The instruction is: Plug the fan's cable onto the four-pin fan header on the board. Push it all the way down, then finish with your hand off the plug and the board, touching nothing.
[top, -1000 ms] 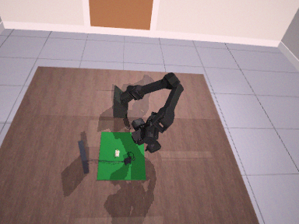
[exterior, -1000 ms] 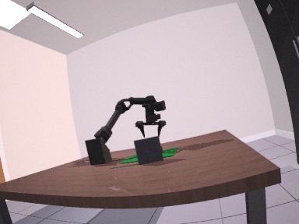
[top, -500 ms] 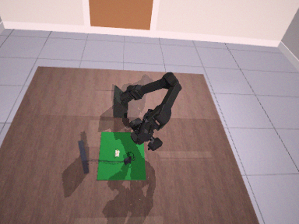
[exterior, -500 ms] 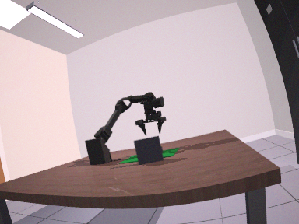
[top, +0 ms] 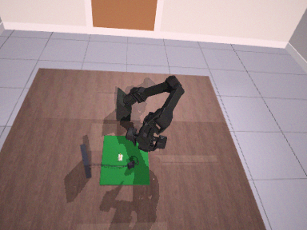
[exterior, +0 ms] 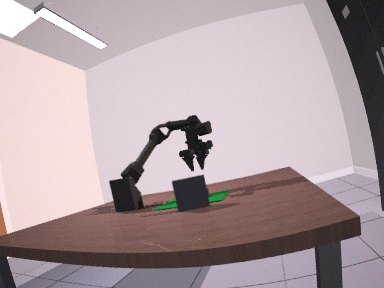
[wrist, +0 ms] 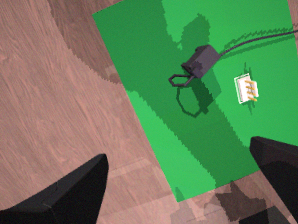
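My gripper tip is 3 cm short of the dark fan plug, 6 cm to the left of it and 11 cm above it. From my gripper tip the other things lie so: green board (3 cm behind, 9 cm to the right, 14 cm below); white four-pin fan header (4 cm behind, 11 cm to the right, 13 cm below); dark fan (27 cm to the right, 7 cm below).
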